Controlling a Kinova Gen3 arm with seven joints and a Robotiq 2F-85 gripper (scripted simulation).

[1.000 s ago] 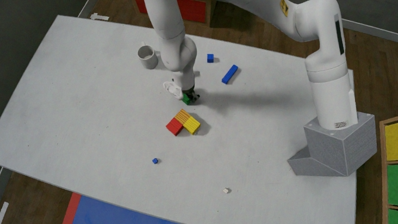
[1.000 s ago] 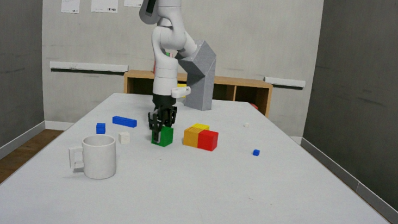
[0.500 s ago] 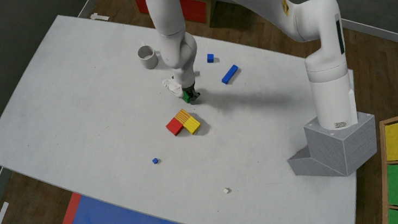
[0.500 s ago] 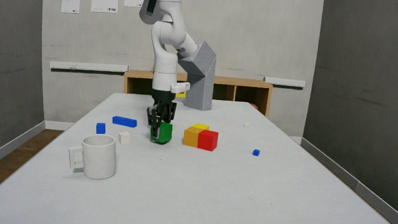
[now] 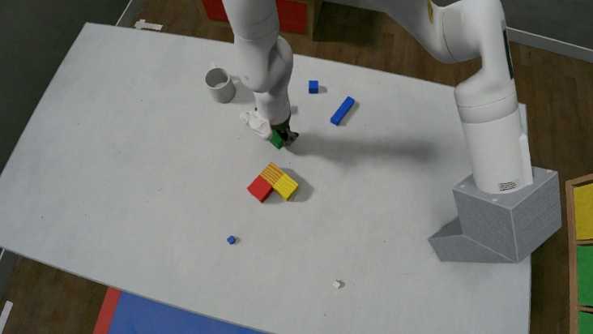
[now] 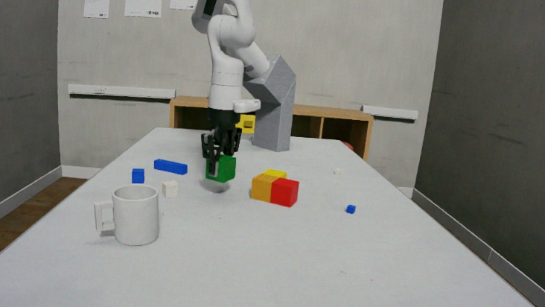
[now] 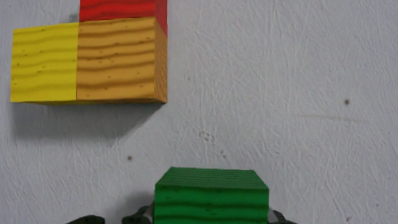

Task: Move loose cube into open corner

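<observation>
Right now the yellow cube is 1 cm behind my hand, 14 cm to the left of it and 5 cm below it. From my hand the other things lie so: small white cube (2 cm behind, 12 cm to the right, 6 cm below); then green cube (right at my hand); then orange cube (2 cm ahead, 11 cm to the left, 5 cm below).
</observation>
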